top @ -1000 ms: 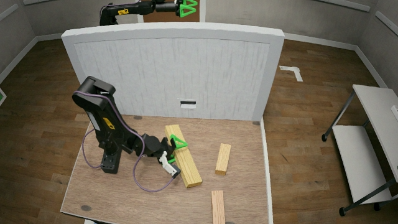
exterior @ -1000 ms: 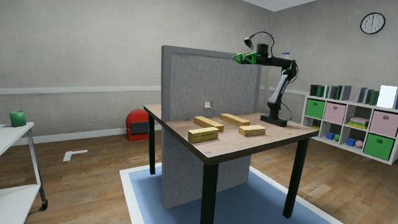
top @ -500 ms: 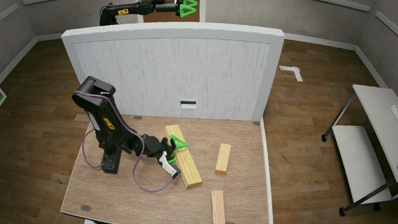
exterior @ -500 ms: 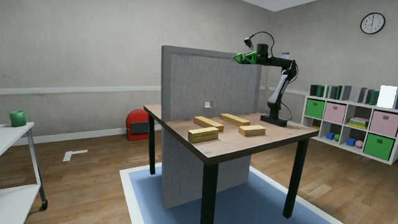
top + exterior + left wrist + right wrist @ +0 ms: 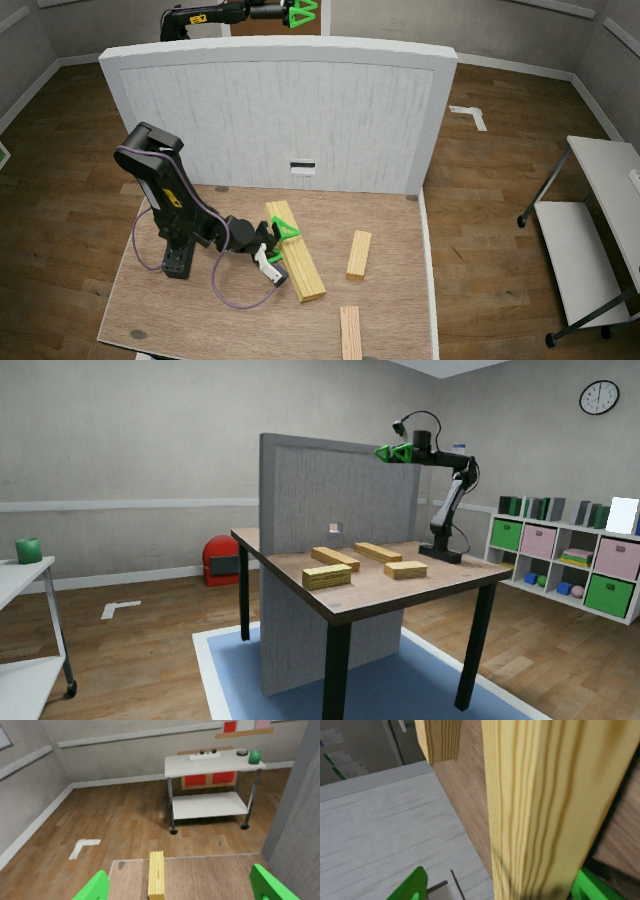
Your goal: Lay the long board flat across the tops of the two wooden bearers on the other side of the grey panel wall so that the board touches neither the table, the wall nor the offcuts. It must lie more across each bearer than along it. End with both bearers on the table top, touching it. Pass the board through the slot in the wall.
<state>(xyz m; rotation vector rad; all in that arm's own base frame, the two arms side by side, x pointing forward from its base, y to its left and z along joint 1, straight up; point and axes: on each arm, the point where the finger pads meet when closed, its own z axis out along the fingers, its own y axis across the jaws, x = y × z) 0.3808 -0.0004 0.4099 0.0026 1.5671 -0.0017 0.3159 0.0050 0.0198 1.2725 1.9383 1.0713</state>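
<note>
Now: the long board 1 cm ahead of my right hand and 3 cm below it.
</note>
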